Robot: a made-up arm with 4 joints. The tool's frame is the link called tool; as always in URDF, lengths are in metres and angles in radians. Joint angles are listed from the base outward.
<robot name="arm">
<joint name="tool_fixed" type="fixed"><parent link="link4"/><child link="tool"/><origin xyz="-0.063 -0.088 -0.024" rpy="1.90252 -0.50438 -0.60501"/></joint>
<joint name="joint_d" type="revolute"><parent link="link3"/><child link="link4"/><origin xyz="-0.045 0.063 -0.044" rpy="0 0 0"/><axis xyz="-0.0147 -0.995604 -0.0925"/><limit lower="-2.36" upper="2.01"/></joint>
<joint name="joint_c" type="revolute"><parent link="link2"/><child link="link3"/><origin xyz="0.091 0.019 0.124" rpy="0 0 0"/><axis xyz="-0.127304 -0.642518 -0.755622"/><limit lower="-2.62" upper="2.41"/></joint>
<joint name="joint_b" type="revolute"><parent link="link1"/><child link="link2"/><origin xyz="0.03 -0.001 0.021" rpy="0 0 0"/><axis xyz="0 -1 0"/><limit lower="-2.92" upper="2.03"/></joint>
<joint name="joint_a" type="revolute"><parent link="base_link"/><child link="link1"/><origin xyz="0.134 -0.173 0.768" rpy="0 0 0"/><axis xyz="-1 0 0"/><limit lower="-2.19" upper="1.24"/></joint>
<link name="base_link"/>
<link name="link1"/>
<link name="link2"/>
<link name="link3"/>
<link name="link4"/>
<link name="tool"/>
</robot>
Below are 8 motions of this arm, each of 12 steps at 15 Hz.
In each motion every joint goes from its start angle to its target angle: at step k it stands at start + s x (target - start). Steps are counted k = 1, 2, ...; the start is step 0. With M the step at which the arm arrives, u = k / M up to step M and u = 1 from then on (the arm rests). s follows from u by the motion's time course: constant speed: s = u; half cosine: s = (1 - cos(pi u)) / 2; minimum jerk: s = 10 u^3 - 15 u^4 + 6 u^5.
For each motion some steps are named. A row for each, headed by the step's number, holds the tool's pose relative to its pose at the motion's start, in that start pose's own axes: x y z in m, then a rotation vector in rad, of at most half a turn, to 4 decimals.
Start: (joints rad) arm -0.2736 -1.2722 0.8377 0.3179
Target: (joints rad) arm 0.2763 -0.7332 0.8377 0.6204
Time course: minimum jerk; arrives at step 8
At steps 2, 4, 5, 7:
2: 0.0016 -0.0039 -0.0011 0.0030 -0.0263 0.1031
4: 0.0116 -0.0172 -0.0042 0.0248 -0.0913 0.5088
5: 0.0196 -0.0227 -0.0056 0.0460 -0.1031 0.7433
7: 0.0303 -0.0266 -0.0073 0.0803 -0.0942 1.0148

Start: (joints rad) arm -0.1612 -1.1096 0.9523 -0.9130
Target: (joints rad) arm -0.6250 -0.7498 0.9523 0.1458
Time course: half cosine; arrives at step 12
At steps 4, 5, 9, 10, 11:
4: -0.0034 -0.0098 0.0083 0.2464 0.0387 0.1945
5: -0.0037 -0.0148 0.0104 0.3697 0.0418 0.2820
9: 0.0015 -0.0304 0.0060 0.8683 -0.0574 0.5939
10: 0.0032 -0.0318 0.0036 0.9476 -0.0917 0.6396
11: 0.0043 -0.0324 0.0019 0.9965 -0.1160 0.6675

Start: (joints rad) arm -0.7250 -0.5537 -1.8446 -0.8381
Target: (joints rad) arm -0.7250 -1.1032 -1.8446 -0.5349
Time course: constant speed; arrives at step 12
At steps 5, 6, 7, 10, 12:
5: 0.0203 0.0032 0.0345 0.1781 0.1354 -0.0174
6: 0.0250 0.0031 0.0409 0.2154 0.1599 -0.0222
7: 0.0299 0.0027 0.0471 0.2532 0.1836 -0.0274
10: 0.0454 -0.0001 0.0645 0.3693 0.2492 -0.0461
12: 0.0564 -0.0031 0.0749 0.4487 0.2883 -0.0611

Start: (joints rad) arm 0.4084 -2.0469 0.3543 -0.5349
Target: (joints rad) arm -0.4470 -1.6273 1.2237 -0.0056
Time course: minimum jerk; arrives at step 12
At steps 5, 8, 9, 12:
5: -0.0172 -0.0322 -0.0097 0.2591 0.0496 0.4869
8: -0.0238 -0.0614 -0.0330 0.7469 0.0491 0.9579
9: -0.0253 -0.0642 -0.0404 0.8810 0.0279 1.0381
12: -0.0275 -0.0650 -0.0480 1.0144 -0.0031 1.1022

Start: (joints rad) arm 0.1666 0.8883 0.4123 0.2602
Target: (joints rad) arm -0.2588 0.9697 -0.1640 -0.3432
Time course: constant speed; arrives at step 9
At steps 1, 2, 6, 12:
1: 0.0069 0.0074 0.0035 -0.0304 -0.0135 -0.1078
2: 0.0144 0.0145 0.0071 -0.0575 -0.0262 -0.2157
6: 0.0479 0.0379 0.0245 -0.1326 -0.0643 -0.6445
12: 0.0744 0.0493 0.0415 -0.1536 -0.0726 -0.9602

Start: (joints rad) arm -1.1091 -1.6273 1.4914 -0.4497
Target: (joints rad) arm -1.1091 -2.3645 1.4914 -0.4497
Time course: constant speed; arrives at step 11
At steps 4, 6, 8, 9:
4: -0.0122 -0.0106 0.0143 -0.1989 0.1752 -0.0402
6: -0.0174 -0.0145 0.0229 -0.2983 0.2628 -0.0603
8: -0.0219 -0.0175 0.0323 -0.3978 0.3504 -0.0804
9: -0.0238 -0.0185 0.0372 -0.4475 0.3942 -0.0904

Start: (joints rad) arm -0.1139 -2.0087 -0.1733 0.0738
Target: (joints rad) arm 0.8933 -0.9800 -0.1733 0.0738
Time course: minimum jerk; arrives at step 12
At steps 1, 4, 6, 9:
1: -0.0004 0.0001 0.0001 0.0018 -0.0046 0.0054
4: -0.0184 0.0020 0.0018 0.0553 -0.1849 0.2321
6: -0.0438 -0.0018 -0.0062 0.0604 -0.4236 0.5739
9: -0.0672 -0.0187 -0.0335 -0.0739 -0.6971 1.0560

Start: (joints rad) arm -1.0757 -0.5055 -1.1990 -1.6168
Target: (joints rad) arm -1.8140 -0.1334 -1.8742 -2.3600
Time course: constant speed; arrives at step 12
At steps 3, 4, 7, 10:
3: 0.0055 -0.0025 0.0093 -0.3243 0.0918 -0.0485
4: 0.0077 -0.0037 0.0111 -0.4349 0.1059 -0.0622
7: 0.0154 -0.0093 0.0134 -0.7661 0.0972 -0.0953
10: 0.0253 -0.0192 0.0128 -1.0825 0.0112 -0.1156

